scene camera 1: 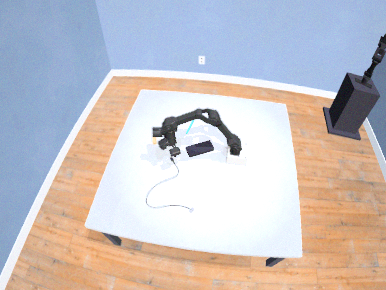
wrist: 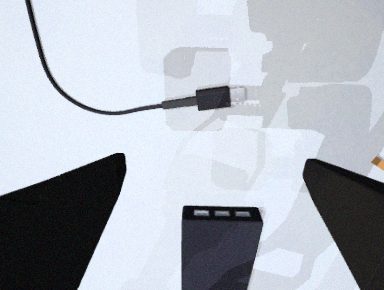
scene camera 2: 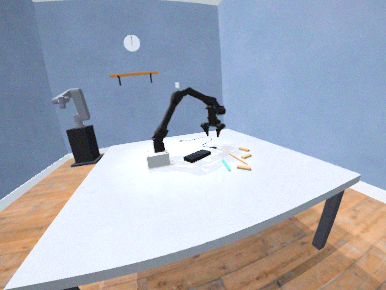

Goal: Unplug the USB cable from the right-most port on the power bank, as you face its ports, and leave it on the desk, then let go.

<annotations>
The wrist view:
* my gripper: 215, 164
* black USB plug: 217, 97
</annotations>
